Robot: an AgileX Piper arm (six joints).
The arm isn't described. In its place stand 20 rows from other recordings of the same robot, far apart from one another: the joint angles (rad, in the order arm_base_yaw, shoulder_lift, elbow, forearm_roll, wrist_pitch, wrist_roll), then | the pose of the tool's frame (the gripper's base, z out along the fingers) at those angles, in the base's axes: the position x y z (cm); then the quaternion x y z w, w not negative.
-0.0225, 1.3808, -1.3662, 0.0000, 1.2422, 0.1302 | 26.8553, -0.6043, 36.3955, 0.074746, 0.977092, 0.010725, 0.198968
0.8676, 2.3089, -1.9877, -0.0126, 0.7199, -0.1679 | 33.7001, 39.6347, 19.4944, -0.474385, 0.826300, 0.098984, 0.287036
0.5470, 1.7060, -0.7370, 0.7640, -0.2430, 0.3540 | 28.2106, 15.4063, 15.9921, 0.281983, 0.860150, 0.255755, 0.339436
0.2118, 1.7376, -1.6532, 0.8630, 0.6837, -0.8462 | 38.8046, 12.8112, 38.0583, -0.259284, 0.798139, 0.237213, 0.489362
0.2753, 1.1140, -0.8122, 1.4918, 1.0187, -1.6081 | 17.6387, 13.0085, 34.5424, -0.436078, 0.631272, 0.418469, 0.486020
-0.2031, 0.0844, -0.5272, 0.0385, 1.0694, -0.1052 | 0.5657, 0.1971, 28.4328, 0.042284, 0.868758, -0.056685, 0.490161
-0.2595, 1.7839, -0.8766, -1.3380, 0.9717, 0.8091 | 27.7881, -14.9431, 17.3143, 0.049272, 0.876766, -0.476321, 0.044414
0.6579, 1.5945, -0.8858, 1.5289, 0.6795, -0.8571 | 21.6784, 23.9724, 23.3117, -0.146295, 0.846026, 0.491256, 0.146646
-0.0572, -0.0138, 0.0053, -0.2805, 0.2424, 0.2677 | 5.4100, -0.9155, 19.1108, 0.041493, 0.752791, -0.045469, 0.655375
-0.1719, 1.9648, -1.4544, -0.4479, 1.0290, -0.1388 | 38.4045, -10.0946, 20.2659, -0.086923, 0.974886, -0.203301, 0.026650
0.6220, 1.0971, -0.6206, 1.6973, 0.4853, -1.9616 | 15.6190, 16.3792, 29.1497, -0.458382, 0.656139, 0.295465, 0.521602
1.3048, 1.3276, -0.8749, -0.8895, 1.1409, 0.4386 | 12.2013, 20.3402, 27.5090, -0.529905, 0.749014, -0.233013, 0.322312
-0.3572, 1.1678, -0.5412, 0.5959, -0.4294, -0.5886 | 21.5830, -10.3246, 27.2404, 0.196284, 0.739692, -0.213004, 0.607419
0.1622, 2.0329, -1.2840, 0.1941, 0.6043, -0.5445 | 39.2857, 7.4392, 13.5796, -0.274320, 0.947361, 0.036605, 0.160983
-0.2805, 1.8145, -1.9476, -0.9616, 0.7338, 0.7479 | 38.8856, -16.4040, 44.4726, 0.254340, 0.735623, -0.325138, 0.537080
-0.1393, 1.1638, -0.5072, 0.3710, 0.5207, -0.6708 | 19.0886, -1.0190, 20.2857, -0.121842, 0.956157, 0.024716, 0.265154
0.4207, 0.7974, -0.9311, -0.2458, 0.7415, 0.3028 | 14.1873, 4.7091, 38.4978, -0.087249, 0.855092, 0.066685, 0.506713
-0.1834, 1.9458, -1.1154, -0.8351, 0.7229, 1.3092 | 34.7576, -10.9863, 14.2228, 0.407089, 0.866854, -0.214508, 0.191910
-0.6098, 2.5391, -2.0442, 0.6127, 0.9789, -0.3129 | 44.7534, -25.9679, 9.5131, 0.283363, 0.917581, 0.197984, 0.196350
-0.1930, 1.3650, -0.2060, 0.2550, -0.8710, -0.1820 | 19.9384, -5.6858, 17.8453, 0.129184, 0.767434, -0.140078, 0.612156
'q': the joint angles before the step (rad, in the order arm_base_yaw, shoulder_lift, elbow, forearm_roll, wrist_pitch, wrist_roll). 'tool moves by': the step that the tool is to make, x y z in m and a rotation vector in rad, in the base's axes. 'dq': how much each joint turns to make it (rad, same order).
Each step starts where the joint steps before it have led.
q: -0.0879, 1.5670, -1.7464, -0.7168, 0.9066, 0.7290
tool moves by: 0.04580, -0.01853, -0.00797, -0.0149, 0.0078, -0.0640
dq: -0.0296, 0.1882, -0.2040, -0.0295, 0.0357, 0.0086
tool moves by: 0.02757, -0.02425, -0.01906, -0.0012, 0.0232, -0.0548
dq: -0.0479, 0.1232, -0.1032, -0.0077, 0.0058, 0.0026
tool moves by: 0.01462, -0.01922, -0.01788, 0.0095, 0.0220, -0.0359
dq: -0.0382, 0.0725, -0.0449, 0.0041, -0.0037, 0.0027
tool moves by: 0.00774, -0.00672, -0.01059, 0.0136, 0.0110, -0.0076
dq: -0.0128, 0.0349, -0.0178, 0.0115, -0.0044, 0.0006
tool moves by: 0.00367, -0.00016, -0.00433, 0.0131, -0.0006, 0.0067
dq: -0.0009, 0.0117, -0.0042, 0.0142, -0.0070, 0.0000
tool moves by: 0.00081, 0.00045, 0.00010, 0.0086, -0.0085, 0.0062
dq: -0.0006, 0.0009, -0.0022, 0.0114, -0.0068, 0.0000
